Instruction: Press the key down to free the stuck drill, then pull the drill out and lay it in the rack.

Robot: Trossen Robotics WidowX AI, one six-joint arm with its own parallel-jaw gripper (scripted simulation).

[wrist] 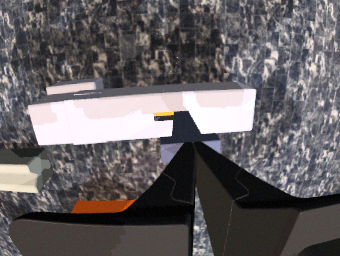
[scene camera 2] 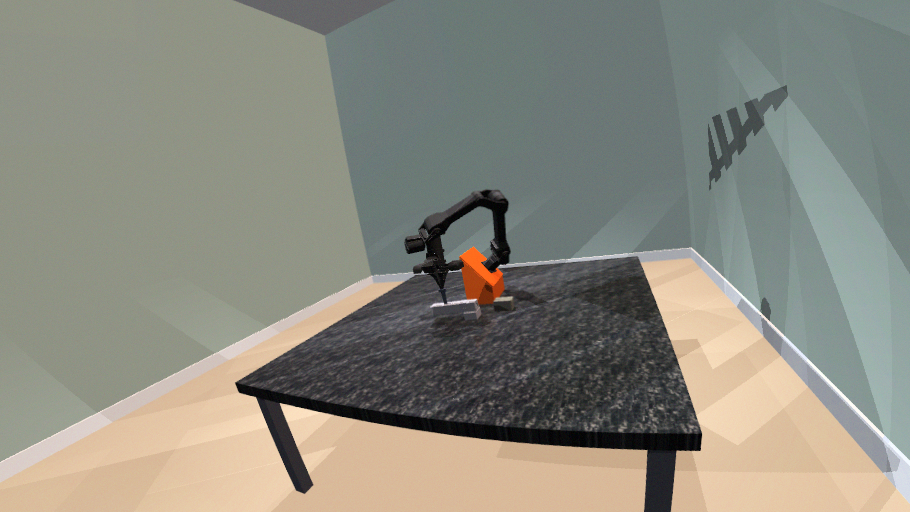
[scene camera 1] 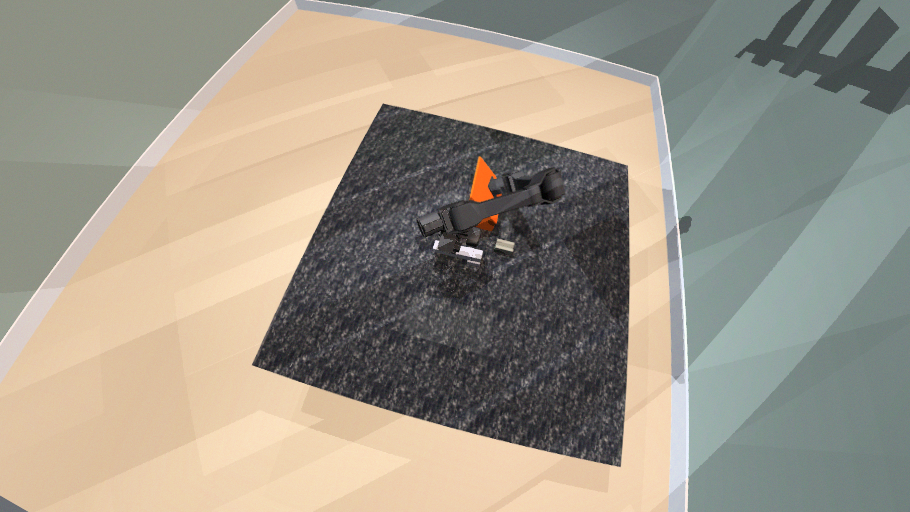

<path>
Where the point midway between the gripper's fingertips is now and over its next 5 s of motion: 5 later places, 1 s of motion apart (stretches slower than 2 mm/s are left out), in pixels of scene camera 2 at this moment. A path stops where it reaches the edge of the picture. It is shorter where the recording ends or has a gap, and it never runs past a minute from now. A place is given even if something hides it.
The gripper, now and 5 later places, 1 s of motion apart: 442, 288; 441, 289; 444, 290; 485, 299; 484, 309; 485, 312
</path>
